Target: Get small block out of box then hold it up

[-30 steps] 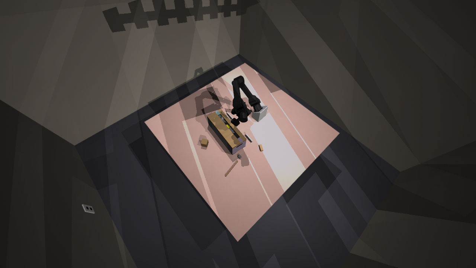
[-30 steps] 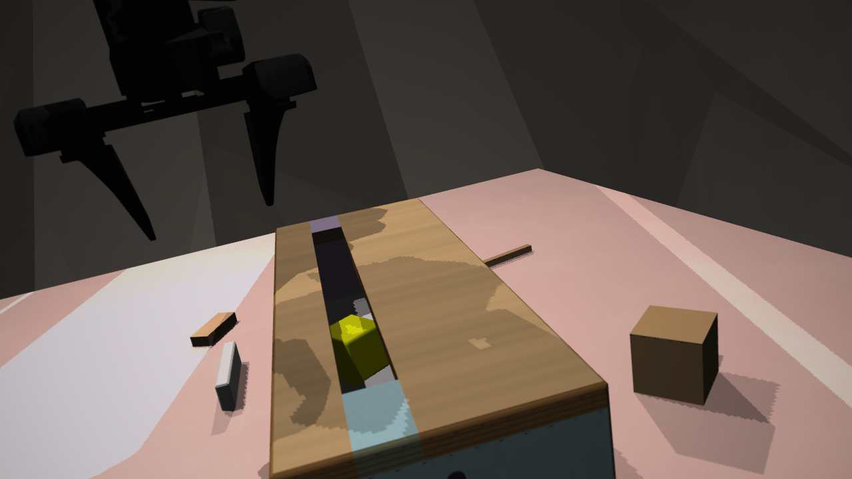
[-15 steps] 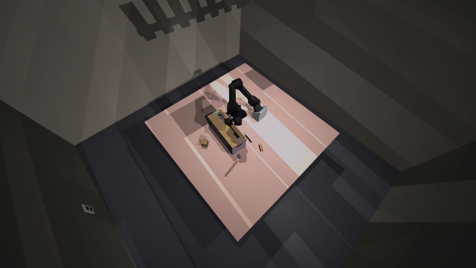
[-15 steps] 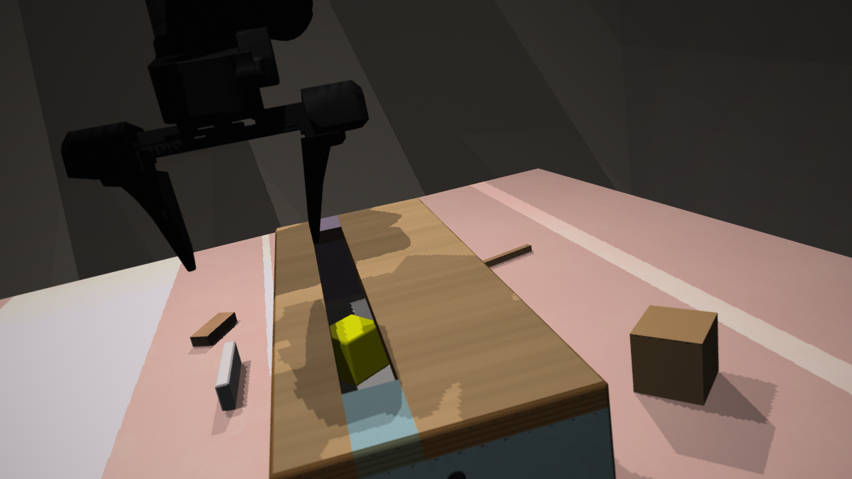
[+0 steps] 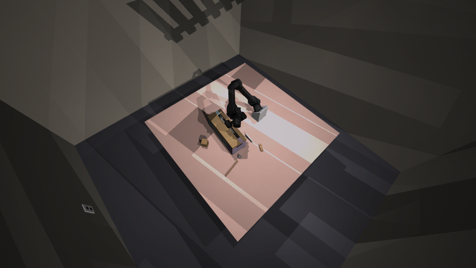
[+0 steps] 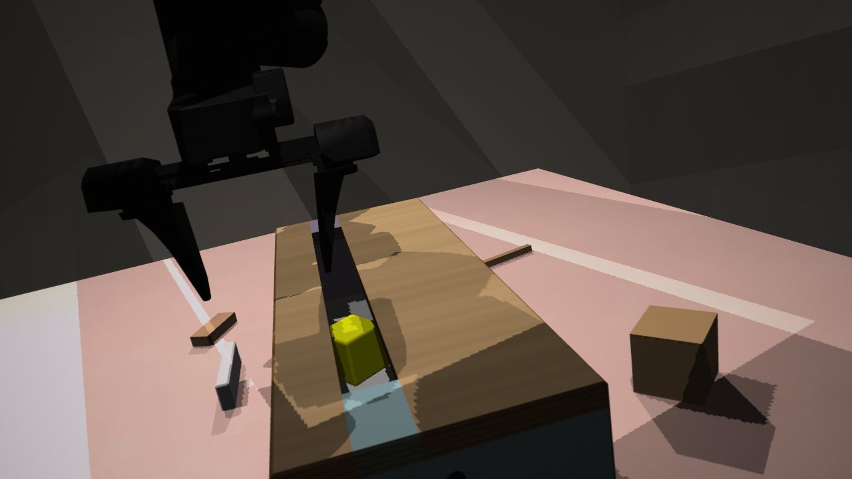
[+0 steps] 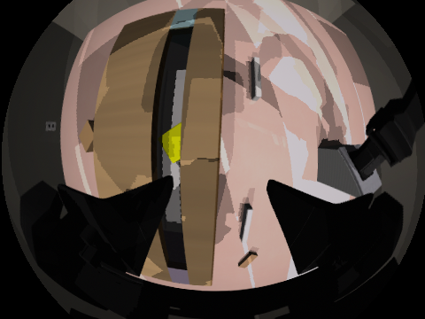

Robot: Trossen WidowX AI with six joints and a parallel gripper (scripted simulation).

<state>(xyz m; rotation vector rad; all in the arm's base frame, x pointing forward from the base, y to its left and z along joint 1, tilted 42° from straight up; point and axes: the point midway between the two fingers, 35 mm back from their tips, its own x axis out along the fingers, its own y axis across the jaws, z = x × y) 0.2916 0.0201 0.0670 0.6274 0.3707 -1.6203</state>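
Right now my gripper tip is 4 cm short of the yellow block, 4 cm to the left of it and 5 cm above it. The rest, counted from my gripper tip: grey piece: 15 cm ahead, 20 cm to the left, 13 cm below; wooden-topped box: 3 cm ahead, 2 cm to the right, 7 cm below; brown cube: 27 cm ahead, 10 cm to the right, 11 cm below.
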